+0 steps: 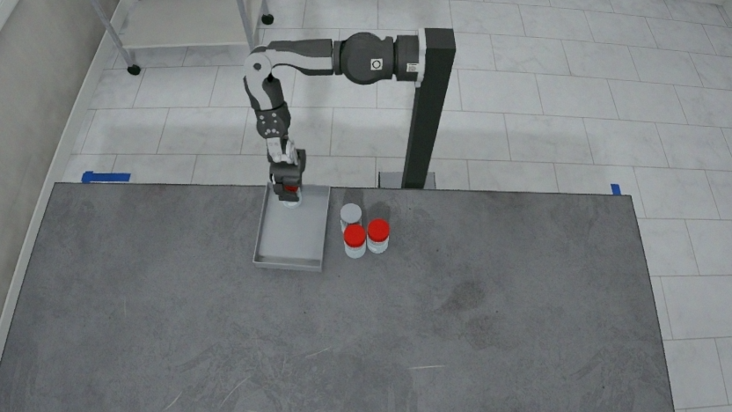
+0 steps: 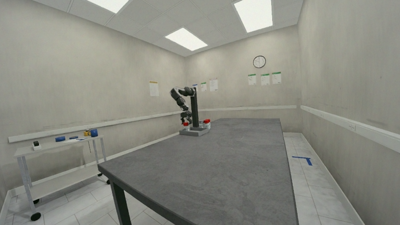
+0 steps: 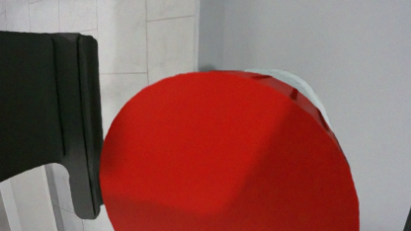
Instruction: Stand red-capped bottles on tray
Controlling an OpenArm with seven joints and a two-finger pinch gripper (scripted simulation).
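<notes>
My hand is 16 cm to the right of the grey-capped bottle, 9 cm short of it and 5 cm above it. Round my hand: grey tray (9 cm ahead, 8 cm below).
</notes>
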